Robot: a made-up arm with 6 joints. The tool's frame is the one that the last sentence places. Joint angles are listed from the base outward.
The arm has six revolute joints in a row. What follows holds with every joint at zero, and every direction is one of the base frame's.
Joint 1 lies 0.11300 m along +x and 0.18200 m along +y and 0.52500 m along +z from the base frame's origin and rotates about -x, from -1.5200 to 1.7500 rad.
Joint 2 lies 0.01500 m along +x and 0.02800 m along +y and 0.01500 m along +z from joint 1 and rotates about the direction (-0.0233, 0.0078, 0.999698), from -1.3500 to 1.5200 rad.
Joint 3 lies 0.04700 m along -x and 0.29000 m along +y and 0.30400 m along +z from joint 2 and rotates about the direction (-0.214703, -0.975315, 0.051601), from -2.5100 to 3.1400 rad.
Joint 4 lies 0.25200 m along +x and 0.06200 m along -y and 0.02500 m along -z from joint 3 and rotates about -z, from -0.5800 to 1.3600 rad.
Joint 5 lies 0.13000 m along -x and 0.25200 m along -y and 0.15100 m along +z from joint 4 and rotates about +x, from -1.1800 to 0.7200 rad.
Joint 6 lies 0.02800 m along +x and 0.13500 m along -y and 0.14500 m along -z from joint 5 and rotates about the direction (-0.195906, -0.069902, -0.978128), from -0.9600 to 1.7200 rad.
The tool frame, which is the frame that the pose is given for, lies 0.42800 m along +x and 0.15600 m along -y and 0.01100 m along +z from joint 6; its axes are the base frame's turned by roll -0.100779, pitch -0.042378 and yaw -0.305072 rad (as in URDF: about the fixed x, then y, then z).
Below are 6 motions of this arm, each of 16 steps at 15 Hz.
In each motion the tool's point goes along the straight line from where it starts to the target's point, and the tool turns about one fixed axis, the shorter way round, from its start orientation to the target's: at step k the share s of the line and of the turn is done. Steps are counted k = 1, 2, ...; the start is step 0. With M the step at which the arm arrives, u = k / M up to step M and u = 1 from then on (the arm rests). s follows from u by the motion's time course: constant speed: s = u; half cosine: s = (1 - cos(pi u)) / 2; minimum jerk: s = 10 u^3 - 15 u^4 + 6 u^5.
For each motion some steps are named. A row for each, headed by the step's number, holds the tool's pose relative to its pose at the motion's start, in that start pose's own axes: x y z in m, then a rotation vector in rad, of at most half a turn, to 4 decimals.
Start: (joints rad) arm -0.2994 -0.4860 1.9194 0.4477 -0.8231 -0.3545
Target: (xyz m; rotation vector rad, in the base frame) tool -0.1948 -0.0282 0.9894 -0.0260 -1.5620 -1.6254
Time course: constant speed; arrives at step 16
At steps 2, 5, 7, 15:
2: -0.0385 0.0008 -0.0148 0.0444 0.0394 -0.0634
5: -0.0963 0.0021 -0.0371 0.1109 0.0984 -0.1585
7: -0.1348 0.0029 -0.0519 0.1553 0.1378 -0.2219
15: -0.2889 0.0062 -0.1112 0.3328 0.2953 -0.4756

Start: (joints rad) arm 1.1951 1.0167 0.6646 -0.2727 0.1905 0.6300
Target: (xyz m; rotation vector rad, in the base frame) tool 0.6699 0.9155 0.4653 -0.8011 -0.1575 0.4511
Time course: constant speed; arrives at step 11
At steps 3, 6, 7, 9, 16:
3: -0.0099 0.0226 -0.0245 0.0173 0.0389 -0.0383
6: -0.0198 0.0453 -0.0489 0.0346 0.0778 -0.0766
7: -0.0232 0.0528 -0.0571 0.0404 0.0908 -0.0893
9: -0.0298 0.0679 -0.0734 0.0519 0.1167 -0.1149
16: -0.0364 0.0830 -0.0897 0.0635 0.1426 -0.1404

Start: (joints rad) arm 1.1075 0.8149 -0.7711 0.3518 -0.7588 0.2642
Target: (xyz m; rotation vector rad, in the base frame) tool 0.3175 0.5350 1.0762 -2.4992 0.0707 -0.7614
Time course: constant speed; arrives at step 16
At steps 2, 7, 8, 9, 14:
2: -0.0571 -0.0347 -0.0185 -0.0208 0.0718 -0.0527
7: -0.1998 -0.1216 -0.0646 -0.0730 0.2512 -0.1844
8: -0.2283 -0.1390 -0.0738 -0.0834 0.2871 -0.2108
9: -0.2569 -0.1563 -0.0831 -0.0938 0.3230 -0.2371
14: -0.3996 -0.2432 -0.1292 -0.1459 0.5024 -0.3688

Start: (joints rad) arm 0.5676 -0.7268 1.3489 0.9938 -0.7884 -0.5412
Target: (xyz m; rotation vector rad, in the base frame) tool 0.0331 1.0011 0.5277 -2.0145 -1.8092 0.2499
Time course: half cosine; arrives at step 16
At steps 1, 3, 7, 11, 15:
1: -0.0056 0.0001 0.0049 0.0041 -0.0141 0.0055
3: -0.0495 0.0010 0.0427 0.0363 -0.1240 0.0485
7: -0.2363 0.0047 0.2037 0.1732 -0.5924 0.2318
11: -0.4567 0.0090 0.3937 0.3347 -1.1449 0.4480
15: -0.5816 0.0114 0.5013 0.4262 -1.4578 0.5704

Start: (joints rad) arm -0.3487 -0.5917 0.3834 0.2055 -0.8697 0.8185
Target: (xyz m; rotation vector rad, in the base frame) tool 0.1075 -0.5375 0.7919 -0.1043 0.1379 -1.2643
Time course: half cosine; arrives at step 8
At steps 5, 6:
5: -0.2061 0.2766 -0.1826 0.3092 0.4290 0.5427
6: -0.2545 0.3414 -0.2255 0.3818 0.5296 0.6700

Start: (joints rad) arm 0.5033 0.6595 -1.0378 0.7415 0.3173 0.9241
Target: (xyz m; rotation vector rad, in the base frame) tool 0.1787 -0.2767 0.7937 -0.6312 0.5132 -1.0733
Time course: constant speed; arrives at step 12
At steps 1, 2, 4, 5, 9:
1: 0.0048 0.0309 -0.0065 0.0397 0.0239 0.0547
2: 0.0097 0.0618 -0.0131 0.0794 0.0477 0.1094
4: 0.0193 0.1235 -0.0262 0.1588 0.0954 0.2188
5: 0.0242 0.1544 -0.0327 0.1985 0.1193 0.2736
9: 0.0435 0.2779 -0.0589 0.3572 0.2147 0.4924

